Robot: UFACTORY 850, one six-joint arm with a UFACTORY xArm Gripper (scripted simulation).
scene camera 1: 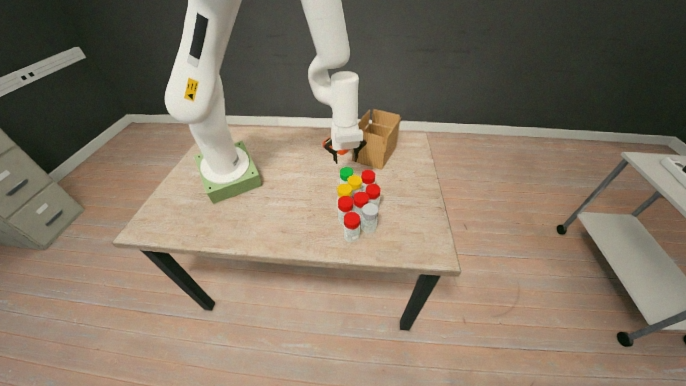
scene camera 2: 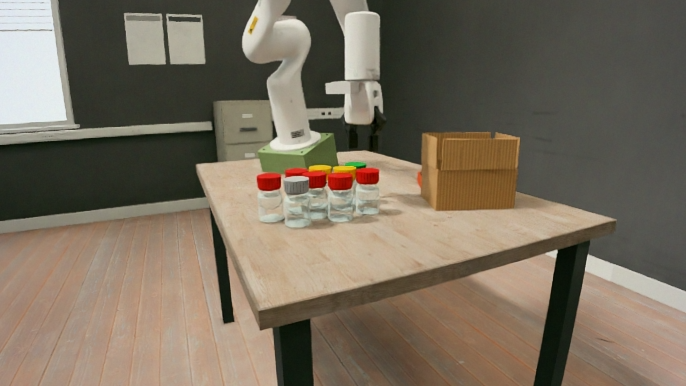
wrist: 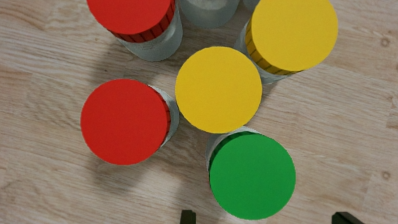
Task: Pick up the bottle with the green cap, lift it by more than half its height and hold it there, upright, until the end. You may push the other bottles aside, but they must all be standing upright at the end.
Labels:
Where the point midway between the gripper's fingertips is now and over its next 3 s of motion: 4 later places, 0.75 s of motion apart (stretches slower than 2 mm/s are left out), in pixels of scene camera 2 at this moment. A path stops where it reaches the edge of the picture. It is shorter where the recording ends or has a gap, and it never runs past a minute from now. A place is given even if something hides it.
The gripper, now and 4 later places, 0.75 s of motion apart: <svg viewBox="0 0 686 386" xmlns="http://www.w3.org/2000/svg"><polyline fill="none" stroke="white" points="362,149 362,159 362,180 361,184 357,185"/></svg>

